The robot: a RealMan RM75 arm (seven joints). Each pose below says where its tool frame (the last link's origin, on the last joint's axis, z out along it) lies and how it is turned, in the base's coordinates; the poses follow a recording.
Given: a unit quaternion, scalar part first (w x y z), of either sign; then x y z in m.
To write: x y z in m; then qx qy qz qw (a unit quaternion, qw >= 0). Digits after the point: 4 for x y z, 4 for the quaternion.
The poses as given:
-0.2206 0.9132 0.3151 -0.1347 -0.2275 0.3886 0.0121
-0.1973 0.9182 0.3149 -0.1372 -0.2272 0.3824 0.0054
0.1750 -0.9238 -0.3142 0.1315 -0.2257 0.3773 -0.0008
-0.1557 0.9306 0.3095 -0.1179 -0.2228 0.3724 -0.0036
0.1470 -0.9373 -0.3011 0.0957 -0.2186 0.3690 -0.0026
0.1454 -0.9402 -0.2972 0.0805 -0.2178 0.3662 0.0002
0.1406 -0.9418 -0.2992 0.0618 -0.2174 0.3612 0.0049
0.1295 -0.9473 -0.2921 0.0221 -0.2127 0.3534 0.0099
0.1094 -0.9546 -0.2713 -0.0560 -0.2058 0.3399 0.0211
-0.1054 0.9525 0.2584 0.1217 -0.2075 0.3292 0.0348
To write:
-0.2275 0.3886 0.0121 -0.9132 -0.3151 0.1347 0.2206
-0.2272 0.3824 0.0054 -0.9182 -0.3149 0.1372 0.1973
-0.2257 0.3773 -0.0008 -0.9238 -0.3142 0.1315 0.1750
-0.2228 0.3724 -0.0036 -0.9306 -0.3095 0.1179 0.1557
-0.2186 0.3690 -0.0026 -0.9373 -0.3011 0.0957 0.1470
-0.2178 0.3662 0.0002 -0.9402 -0.2972 0.0805 0.1454
-0.2174 0.3612 0.0049 -0.9418 -0.2992 0.0618 0.1406
-0.2127 0.3534 0.0099 -0.9473 -0.2921 0.0221 0.1295
-0.2058 0.3399 0.0211 -0.9546 -0.2713 -0.0560 0.1094
-0.2075 0.3292 0.0348 -0.9525 -0.2584 -0.1217 0.1054

